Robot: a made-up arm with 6 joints. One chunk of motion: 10 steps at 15 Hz.
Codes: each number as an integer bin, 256 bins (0 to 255) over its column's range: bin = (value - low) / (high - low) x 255, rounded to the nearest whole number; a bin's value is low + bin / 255 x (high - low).
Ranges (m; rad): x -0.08..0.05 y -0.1..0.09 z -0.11..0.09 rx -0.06..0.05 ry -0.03..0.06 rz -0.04..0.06
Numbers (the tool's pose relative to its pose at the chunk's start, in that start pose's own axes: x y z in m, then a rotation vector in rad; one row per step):
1: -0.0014 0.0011 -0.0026 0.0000 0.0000 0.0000
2: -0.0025 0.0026 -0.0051 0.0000 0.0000 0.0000
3: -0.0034 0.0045 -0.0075 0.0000 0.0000 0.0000
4: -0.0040 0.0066 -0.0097 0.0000 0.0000 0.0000
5: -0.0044 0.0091 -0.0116 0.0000 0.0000 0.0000
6: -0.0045 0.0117 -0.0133 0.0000 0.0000 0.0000
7: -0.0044 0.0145 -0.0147 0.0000 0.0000 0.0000
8: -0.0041 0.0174 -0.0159 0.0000 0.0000 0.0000
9: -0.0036 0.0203 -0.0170 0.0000 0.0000 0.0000
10: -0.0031 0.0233 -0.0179 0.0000 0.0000 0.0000
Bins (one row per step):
1: 154 136 137 139 85 102
2: 152 138 134 139 85 102
3: 150 140 131 139 85 102
4: 149 143 128 139 85 102
5: 148 146 125 139 85 102
6: 148 150 123 139 85 102
7: 148 154 122 139 85 102
8: 149 158 120 139 85 102
9: 150 161 119 139 85 102
10: 151 165 117 139 85 102

